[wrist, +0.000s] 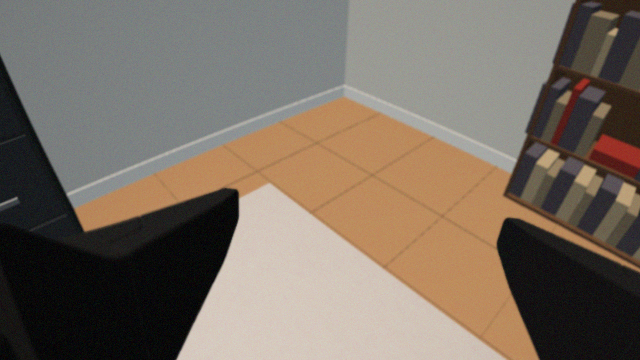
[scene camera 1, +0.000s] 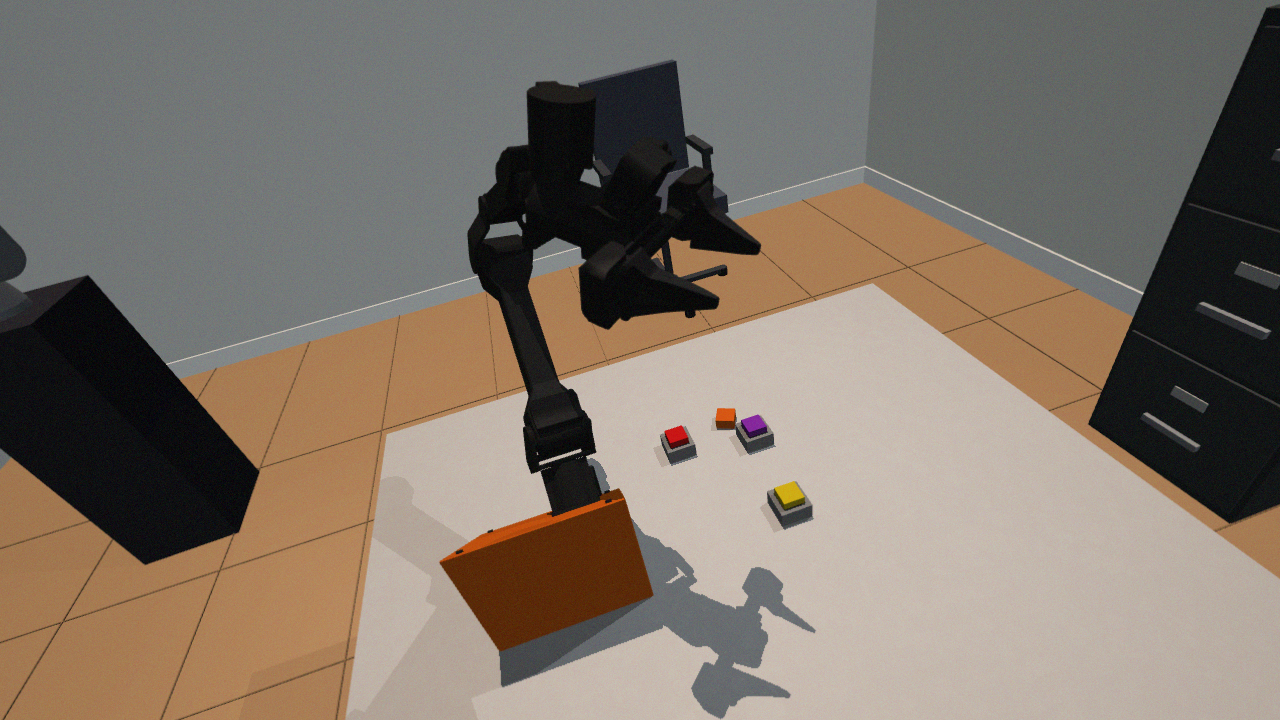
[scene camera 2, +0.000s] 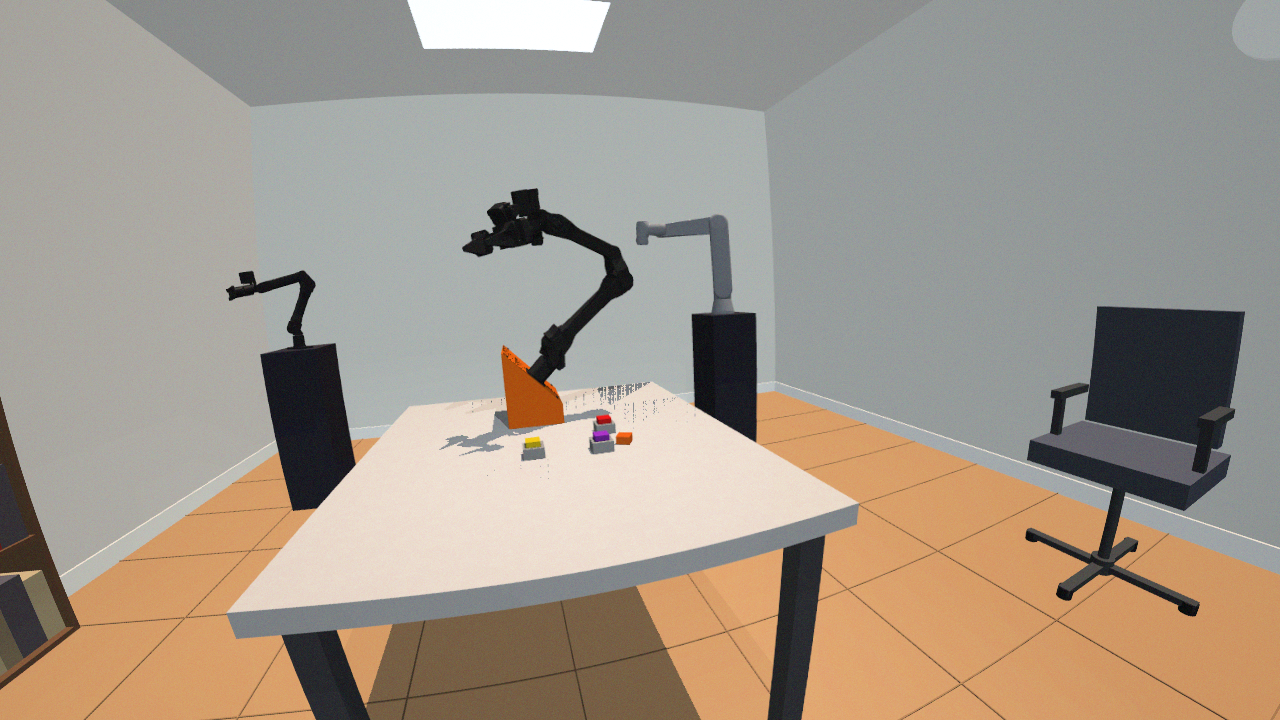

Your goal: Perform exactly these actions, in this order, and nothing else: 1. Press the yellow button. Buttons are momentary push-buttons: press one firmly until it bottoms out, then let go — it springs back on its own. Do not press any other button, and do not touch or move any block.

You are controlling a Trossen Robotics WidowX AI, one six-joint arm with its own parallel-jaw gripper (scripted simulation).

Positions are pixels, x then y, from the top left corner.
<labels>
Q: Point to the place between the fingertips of the gripper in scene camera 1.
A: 740,275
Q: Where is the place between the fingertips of the gripper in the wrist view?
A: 371,218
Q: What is the gripper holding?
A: Nothing.
</labels>
